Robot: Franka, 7 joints.
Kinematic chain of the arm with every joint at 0, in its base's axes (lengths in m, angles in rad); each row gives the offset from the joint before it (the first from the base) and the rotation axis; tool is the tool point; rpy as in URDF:
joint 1: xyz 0 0 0.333 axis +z
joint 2: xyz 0 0 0 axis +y
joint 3: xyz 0 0 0.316 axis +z
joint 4: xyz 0.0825 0 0 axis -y
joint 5: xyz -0.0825 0 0.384 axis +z
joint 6: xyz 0 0 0 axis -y
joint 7: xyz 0.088 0 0 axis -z
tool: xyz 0 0 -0.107 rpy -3.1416 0 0
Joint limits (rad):
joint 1: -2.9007..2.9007
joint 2: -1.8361..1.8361
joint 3: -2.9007..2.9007
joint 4: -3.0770..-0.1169
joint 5: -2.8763..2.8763
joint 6: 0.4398..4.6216
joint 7: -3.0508..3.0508
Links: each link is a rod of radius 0.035 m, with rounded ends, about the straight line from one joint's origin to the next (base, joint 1, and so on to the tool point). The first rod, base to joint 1, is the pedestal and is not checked.
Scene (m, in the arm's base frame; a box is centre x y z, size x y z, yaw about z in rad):
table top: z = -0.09
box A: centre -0.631 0.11 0.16 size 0.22 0.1 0.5 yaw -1
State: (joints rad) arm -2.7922 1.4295 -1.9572 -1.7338 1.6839 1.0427 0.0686
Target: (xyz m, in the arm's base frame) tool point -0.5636 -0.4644 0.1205
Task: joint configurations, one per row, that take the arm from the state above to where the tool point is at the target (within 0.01 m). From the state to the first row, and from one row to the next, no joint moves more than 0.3 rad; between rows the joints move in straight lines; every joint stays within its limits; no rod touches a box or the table.
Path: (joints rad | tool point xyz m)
1: -2.8139 1.1577 -2.1459 -1.7663 1.4556 1.1723 0.1416 | -0.3574 0.4072 0.6065
2: -2.8356 0.8858 -2.3346 -1.7989 1.2272 1.3020 0.2146 | -0.1613 0.4297 0.7067
3: -2.8573 0.6140 -2.5233 -1.8314 0.9989 1.4316 0.2875 | 0.0643 0.4221 0.7246
4: -2.8790 0.3422 -2.7120 -1.8640 0.7705 1.5612 0.3605 | 0.2785 0.3762 0.6597
5: -2.9007 0.0704 -2.9007 -1.8965 0.5422 1.6909 0.4335 | 0.4446 0.2916 0.5303
6: -2.7771 0.3647 -2.6887 -1.7708 0.7728 1.5667 0.3736 | 0.2147 0.4096 0.7092
7: -2.6535 0.6589 -2.4767 -1.6452 1.0034 1.4426 0.3138 | -0.1015 0.4117 0.7942
8: -2.5299 0.9532 -2.2646 -1.5195 1.2340 1.3184 0.2539 | -0.4124 0.2938 0.7508
9: -2.4063 1.2475 -2.0526 -1.3938 1.4646 1.1942 0.1941 | -0.6285 0.0993 0.5839
10: -2.2827 1.5418 -1.8406 -1.2682 1.6952 1.0701 0.1342 | -0.6996 -0.1005 0.3367
11: -2.1591 1.8361 -1.6286 -1.1425 1.9258 0.9459 0.0743 | -0.6310 -0.2388 0.0728
12: -1.9159 1.7415 -1.6308 -0.9906 1.9168 1.1688 0.0686 | -0.5636 -0.4644 0.1205

